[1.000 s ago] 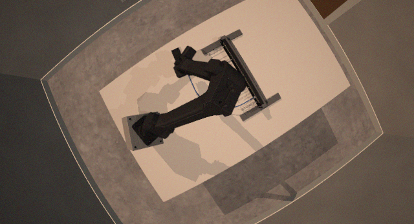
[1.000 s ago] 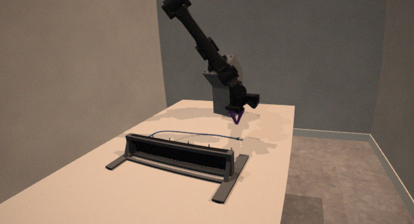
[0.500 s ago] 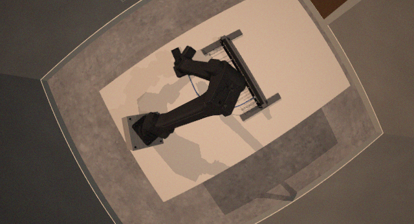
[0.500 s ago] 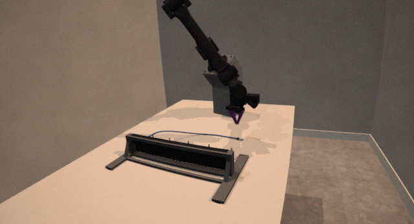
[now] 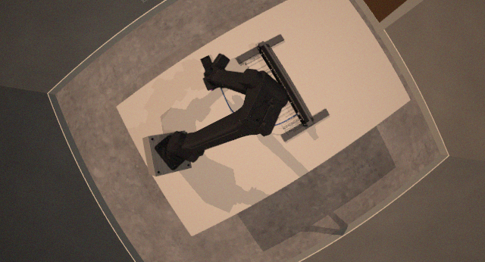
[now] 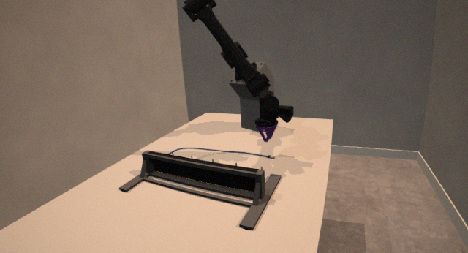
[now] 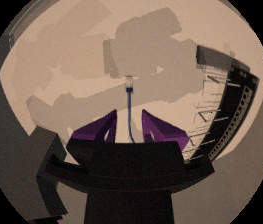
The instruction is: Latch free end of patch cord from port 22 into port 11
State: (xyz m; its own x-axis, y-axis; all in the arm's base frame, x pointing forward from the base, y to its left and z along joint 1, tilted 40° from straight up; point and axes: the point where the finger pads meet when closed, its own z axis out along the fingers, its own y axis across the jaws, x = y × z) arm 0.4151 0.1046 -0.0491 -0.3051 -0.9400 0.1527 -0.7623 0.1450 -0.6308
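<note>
My hand is 80 mm above the plug, 20 mm to the right of it and 10 mm short of it.
</note>
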